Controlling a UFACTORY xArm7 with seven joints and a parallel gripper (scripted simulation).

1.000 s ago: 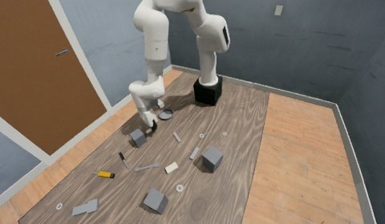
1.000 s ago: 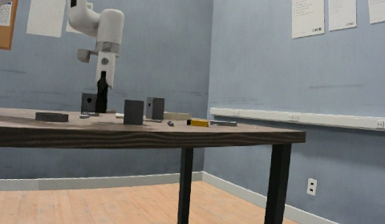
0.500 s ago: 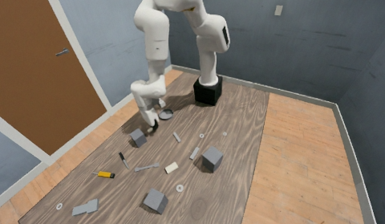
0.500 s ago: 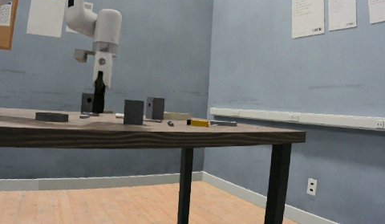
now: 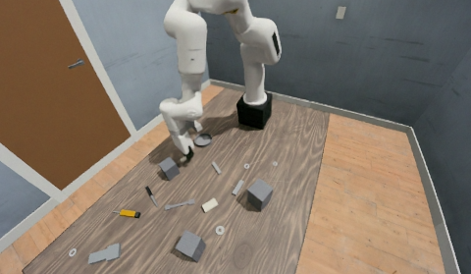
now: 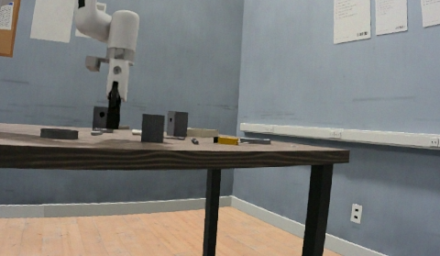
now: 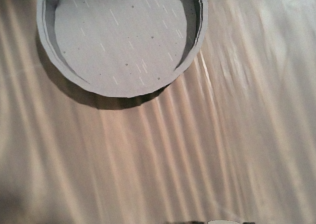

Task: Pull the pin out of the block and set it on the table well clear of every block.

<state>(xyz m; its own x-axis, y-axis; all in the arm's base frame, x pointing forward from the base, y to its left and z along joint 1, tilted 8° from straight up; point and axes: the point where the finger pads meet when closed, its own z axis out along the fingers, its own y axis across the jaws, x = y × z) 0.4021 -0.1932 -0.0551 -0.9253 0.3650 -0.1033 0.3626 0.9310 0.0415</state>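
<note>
My hand is 90 mm short of the grey block, 40 mm to the left of it and 10 mm above it. From my hand the other things lie so: round dish: 140 mm behind, 40 mm below; short bar: 140 mm to the left, 40 mm below; cream pin: 10 mm to the right, 10 mm below, 10 mm ahead.
</note>
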